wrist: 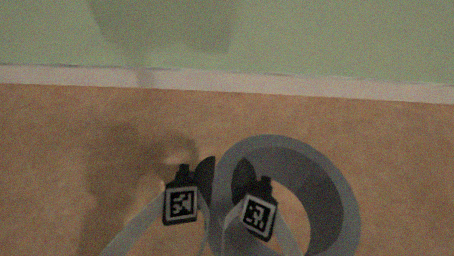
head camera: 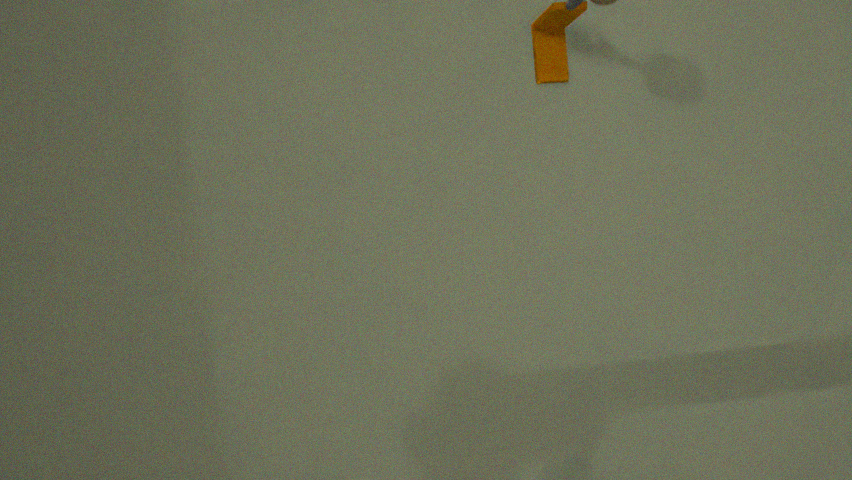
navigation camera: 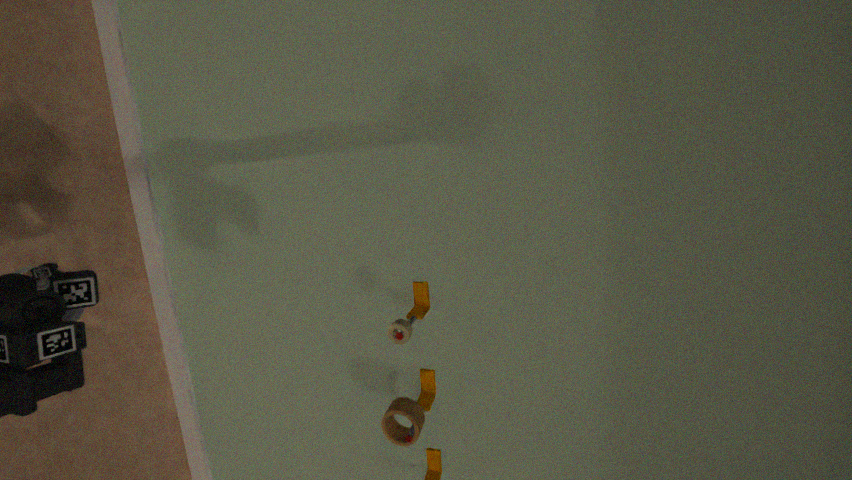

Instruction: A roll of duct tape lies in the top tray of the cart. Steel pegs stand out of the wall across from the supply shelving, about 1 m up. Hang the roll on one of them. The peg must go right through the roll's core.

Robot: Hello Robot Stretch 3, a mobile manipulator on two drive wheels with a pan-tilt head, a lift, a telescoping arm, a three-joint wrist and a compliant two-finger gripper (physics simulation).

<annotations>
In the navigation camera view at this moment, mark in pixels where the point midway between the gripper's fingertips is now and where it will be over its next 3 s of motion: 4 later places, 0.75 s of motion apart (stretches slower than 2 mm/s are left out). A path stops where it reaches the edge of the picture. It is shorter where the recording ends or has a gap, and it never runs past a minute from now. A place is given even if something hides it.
The gripper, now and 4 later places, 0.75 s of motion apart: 54, 281; 204, 271; 256, 270; 292, 270; 332, 271
</annotations>
